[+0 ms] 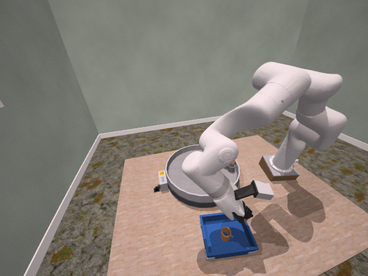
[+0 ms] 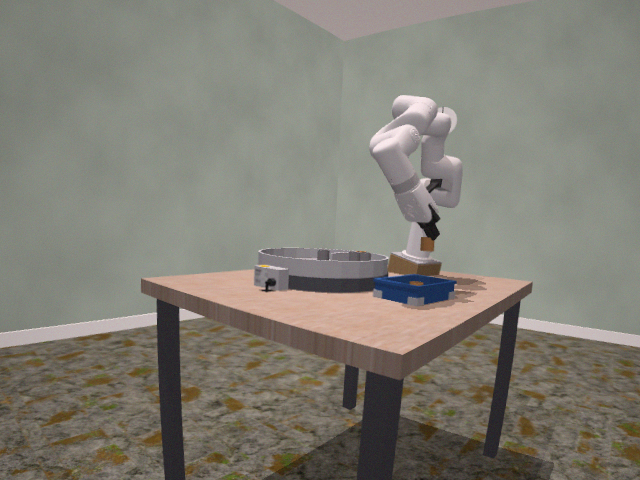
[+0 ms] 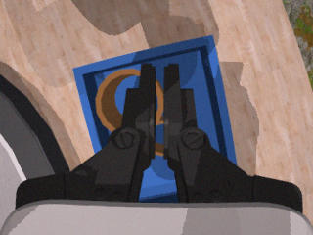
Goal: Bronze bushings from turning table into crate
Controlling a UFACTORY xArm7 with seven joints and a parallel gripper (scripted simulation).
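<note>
Now: the blue crate 16 cm below my hand, 5 cm ahead of it and 1 cm to the right of it.
</note>
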